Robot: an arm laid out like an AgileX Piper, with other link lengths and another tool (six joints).
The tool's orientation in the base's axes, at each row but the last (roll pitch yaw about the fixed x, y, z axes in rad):
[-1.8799 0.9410 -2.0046]
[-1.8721 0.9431 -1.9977]
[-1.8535 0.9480 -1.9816]
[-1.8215 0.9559 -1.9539]
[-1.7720 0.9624 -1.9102]
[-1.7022 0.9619 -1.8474]
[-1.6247 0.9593 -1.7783]
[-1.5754 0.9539 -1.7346]
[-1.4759 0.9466 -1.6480]
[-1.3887 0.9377 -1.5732]
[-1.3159 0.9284 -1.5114]
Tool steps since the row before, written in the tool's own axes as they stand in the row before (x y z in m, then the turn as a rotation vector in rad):
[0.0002 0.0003 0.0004 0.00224 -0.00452 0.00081]
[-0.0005 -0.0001 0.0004 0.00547 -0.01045 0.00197]
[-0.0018 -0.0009 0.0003 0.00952 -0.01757 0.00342]
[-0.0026 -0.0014 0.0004 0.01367 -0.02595 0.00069]
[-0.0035 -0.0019 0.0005 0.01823 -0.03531 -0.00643]
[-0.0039 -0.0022 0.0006 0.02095 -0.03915 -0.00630]
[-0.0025 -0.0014 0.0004 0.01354 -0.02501 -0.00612]
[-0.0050 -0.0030 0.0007 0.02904 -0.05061 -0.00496]
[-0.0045 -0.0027 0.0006 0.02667 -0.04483 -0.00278]
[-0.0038 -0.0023 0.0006 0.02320 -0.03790 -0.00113]
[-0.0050 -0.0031 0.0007 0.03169 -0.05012 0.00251]
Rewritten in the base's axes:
[0.0004 0.0001 -0.0004 0.00001 -0.00508 0.00058]
[0.0005 0.0001 0.0004 0.00006 -0.01191 0.00109]
[0.0007 0.0002 0.0019 0.00012 -0.02021 0.00155]
[0.0009 0.0002 0.0028 -0.00398 -0.02889 0.00324]
[0.0010 0.0002 0.0039 -0.01256 -0.03784 0.00555]
[0.0010 0.0002 0.0044 -0.01323 -0.04250 0.00549]
[0.0005 0.0002 0.0028 -0.01053 -0.02690 0.00344]
[0.0008 0.0003 0.0058 -0.01414 -0.05655 0.00560]
[0.0004 0.0004 0.0053 -0.01097 -0.05089 0.00429]
[0.0002 0.0003 0.0045 -0.00808 -0.04359 0.00323]
[-0.0001 0.0004 0.0059 -0.00673 -0.05883 0.00406]

